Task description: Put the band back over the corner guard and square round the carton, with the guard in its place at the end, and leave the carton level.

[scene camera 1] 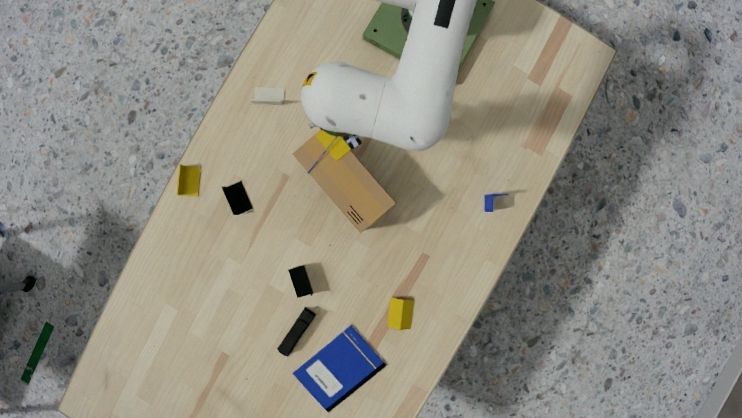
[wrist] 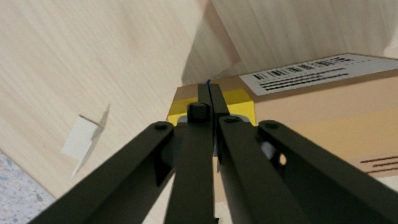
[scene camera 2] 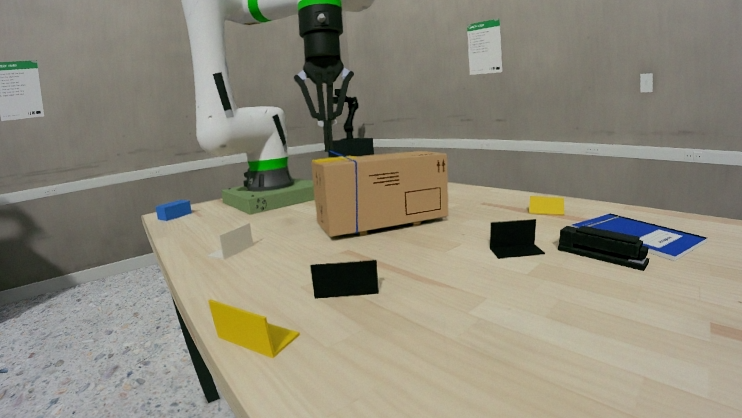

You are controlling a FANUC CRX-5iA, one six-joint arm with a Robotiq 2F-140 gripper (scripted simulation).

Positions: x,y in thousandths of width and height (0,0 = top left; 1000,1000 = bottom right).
Labels:
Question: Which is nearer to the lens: the yellow corner guard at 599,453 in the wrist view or the brown carton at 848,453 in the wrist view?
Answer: The yellow corner guard.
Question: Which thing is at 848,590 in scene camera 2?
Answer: A black stapler.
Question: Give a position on a brown carton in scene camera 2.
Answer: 540,451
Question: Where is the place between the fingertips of my gripper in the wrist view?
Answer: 521,444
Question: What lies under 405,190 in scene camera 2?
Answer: My gripper.

